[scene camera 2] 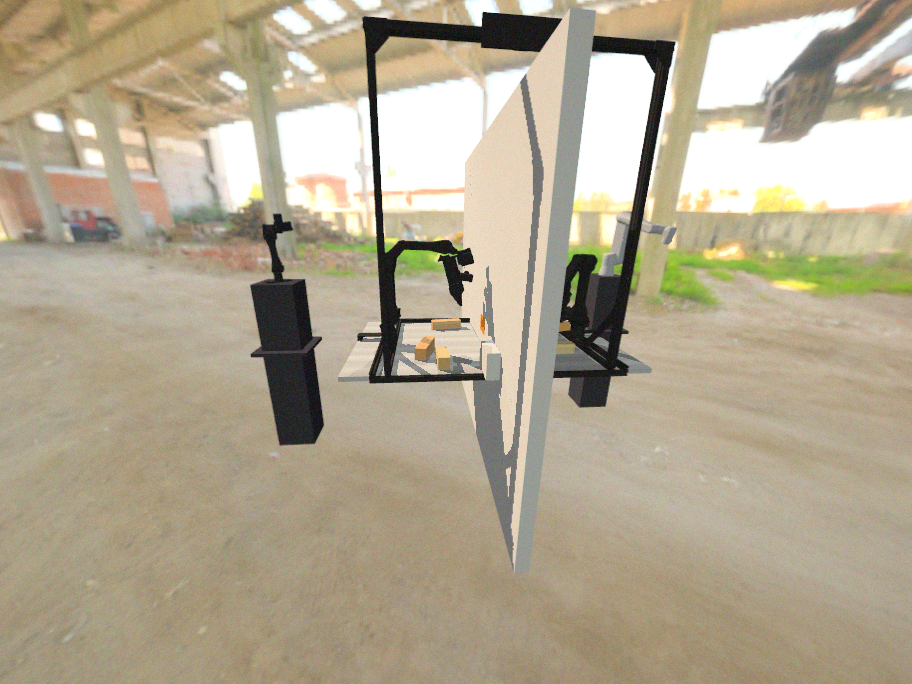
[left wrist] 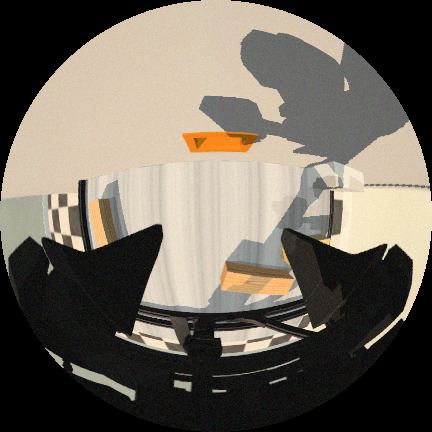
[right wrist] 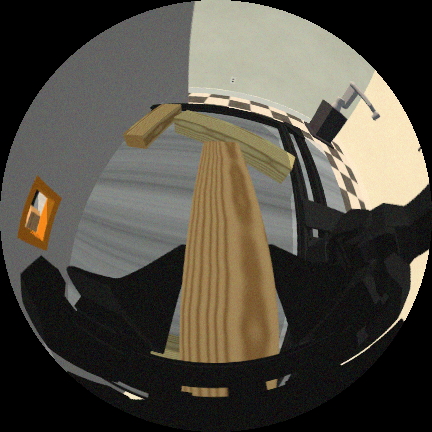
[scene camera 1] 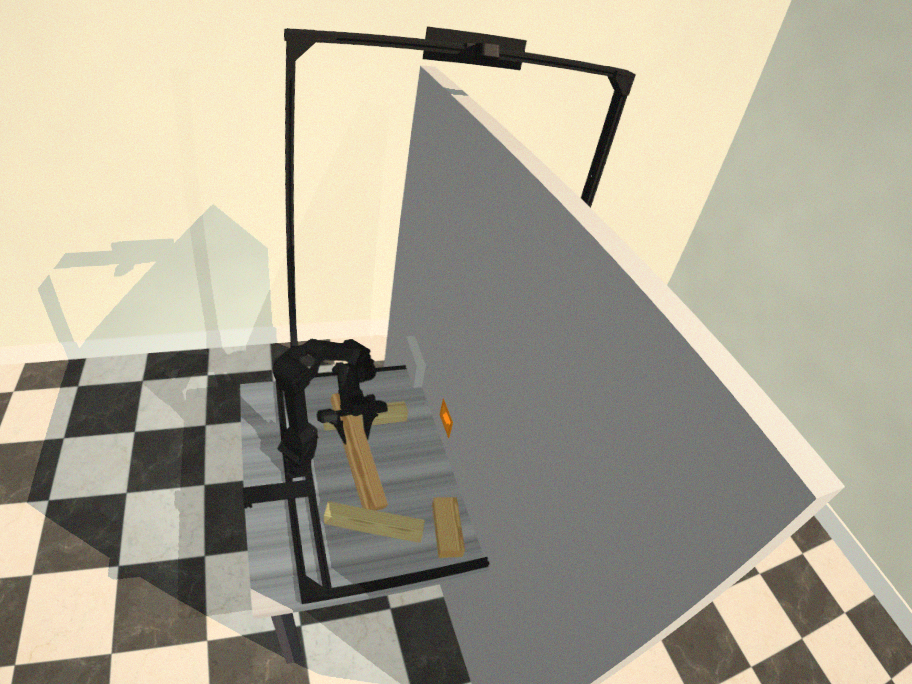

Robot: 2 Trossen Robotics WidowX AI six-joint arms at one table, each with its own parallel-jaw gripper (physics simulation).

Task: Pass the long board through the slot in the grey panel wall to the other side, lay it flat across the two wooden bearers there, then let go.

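Places are measured from the left arm's base along level axes (x up, y ahead, z left), in centimetres.
Pixels of known places: left gripper, fingertip midpoint: (scene camera 2: pixel 460 303) (left wrist: pixel 224 232); right gripper, fingertip midpoint: (right wrist: pixel 227 250) (scene camera 1: pixel 356 442); left arm's base at its link origin: (left wrist: pixel 203 324); right arm's base at its link origin: (scene camera 2: pixel 576 336) (right wrist: pixel 319 257) (scene camera 1: pixel 297 467).
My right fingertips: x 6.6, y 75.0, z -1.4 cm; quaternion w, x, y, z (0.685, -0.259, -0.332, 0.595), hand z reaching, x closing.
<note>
Ahead of a thing's pixels: the offset from my right fingertips to its top centre. "spot": to the spot under its first point.
The long board (scene camera 1: pixel 366 471) (right wrist: pixel 225 280) is held flat in my right gripper (scene camera 1: pixel 355 437), which is shut on it. It points along the grey panel wall (scene camera 1: pixel 552 368) (scene camera 2: pixel 515 184) (left wrist: pixel 100 100) (right wrist: pixel 100 75), to one side of the orange-framed slot @(spot: dz -6.4, dx +2.6, dy -27.1 cm) (scene camera 1: pixel 444 407) (scene camera 2: pixel 482 323) (left wrist: pixel 220 142) (right wrist: pixel 35 240). My left gripper (scene camera 2: pixel 458 296) (left wrist: pixel 224 232) is open and empty above the other side. Two orange-brown blocks @(dz +26.2, dx -4.1, dy -46.5 cm) (scene camera 2: pixel 445 323) @(dz -12.0, dx -3.5, dy -58.3 cm) (scene camera 2: pixel 425 348) (left wrist: pixel 102 222) (left wrist: pixel 257 280) and a yellower block @(dz -24.4, dx -3.5, dy -51.4 cm) (scene camera 2: pixel 442 358) lie there; which are the bearers I cannot tell. The panel hides my right gripper in scene camera 2.
On the board's side, a yellow block @(dz +21.8, dx -4.1, dy -0.8 cm) (scene camera 1: pixel 375 521) (right wrist: pixel 270 155) and an orange-brown block @(dz +26.7, dx -4.7, dy -19.4 cm) (scene camera 1: pixel 447 526) (right wrist: pixel 152 127) lie past the board's far end. Another yellow block @(dz -14.3, dx -4.1, dy -5.5 cm) (scene camera 1: pixel 394 412) lies below my right gripper. A pale bracket (scene camera 1: pixel 416 362) (scene camera 2: pixel 490 360) stands at the wall's foot.
</note>
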